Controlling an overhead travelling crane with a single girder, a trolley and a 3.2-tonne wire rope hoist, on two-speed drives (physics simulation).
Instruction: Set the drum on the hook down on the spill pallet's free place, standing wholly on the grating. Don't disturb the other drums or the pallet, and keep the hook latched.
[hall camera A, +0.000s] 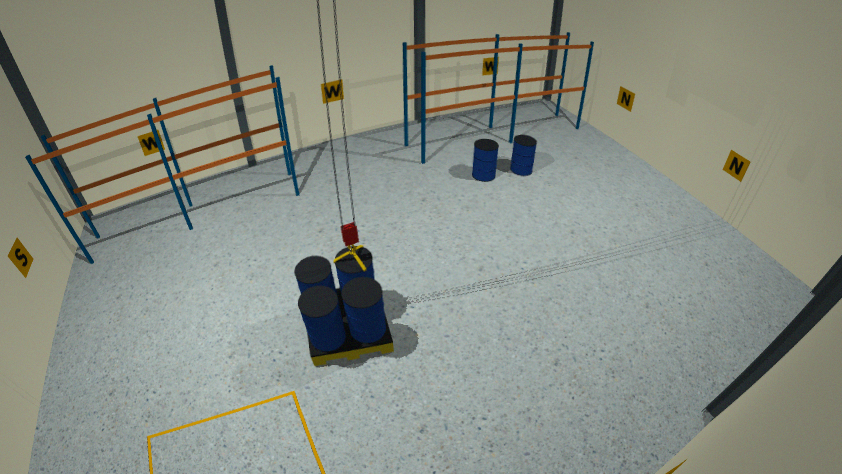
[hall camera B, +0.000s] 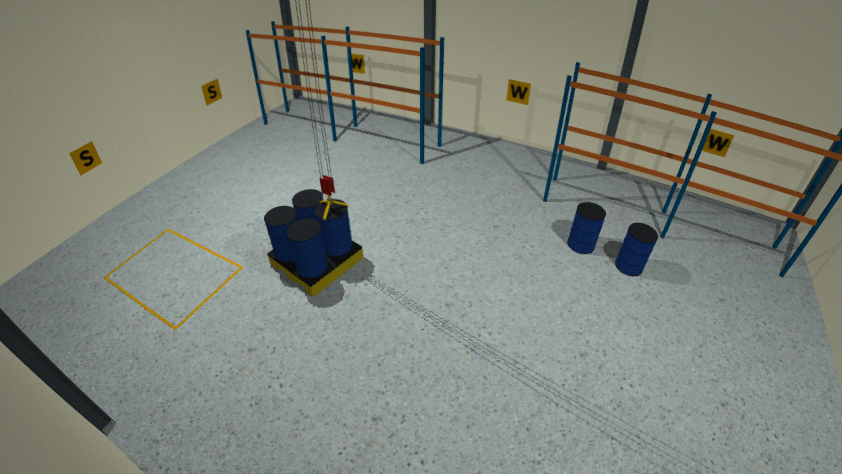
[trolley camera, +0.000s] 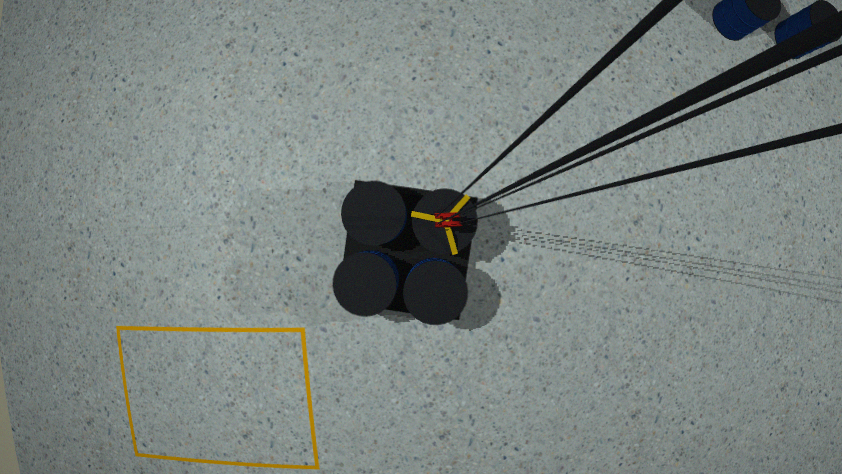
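Note:
The drum on the hook (hall camera A: 355, 282) (hall camera B: 340, 236) (trolley camera: 430, 236) is blue with a dark lid and upright over the north-west place of the spill pallet (hall camera A: 353, 353) (hall camera B: 339, 272) (trolley camera: 411, 243). Its lid looks level with the others; it appears to stand on the grating, but its foot is partly hidden. The hook (hall camera A: 351, 248) (hall camera B: 329, 197) (trolley camera: 447, 219), under a red block, holds it by a yellow three-armed sling. The latch is too small to see. Three other drums, the south-west (hall camera A: 314, 271) (hall camera B: 306, 199) (trolley camera: 374, 213), south-east (hall camera A: 324, 324) (hall camera B: 281, 236) (trolley camera: 365, 283) and north-east (hall camera A: 365, 316) (hall camera B: 309, 256) (trolley camera: 436, 291), stand upright.
Two more blue drums (hall camera A: 484, 161) (hall camera A: 523, 156) (hall camera B: 585, 229) (hall camera B: 635, 252) stand on the floor near the north rack (hall camera A: 423, 111) (hall camera B: 688, 175). Another rack (hall camera A: 170, 170) (hall camera B: 328, 88) stands along the west wall. A yellow floor outline (hall camera A: 220, 414) (hall camera B: 205, 248) (trolley camera: 210, 328) lies south-east of the pallet.

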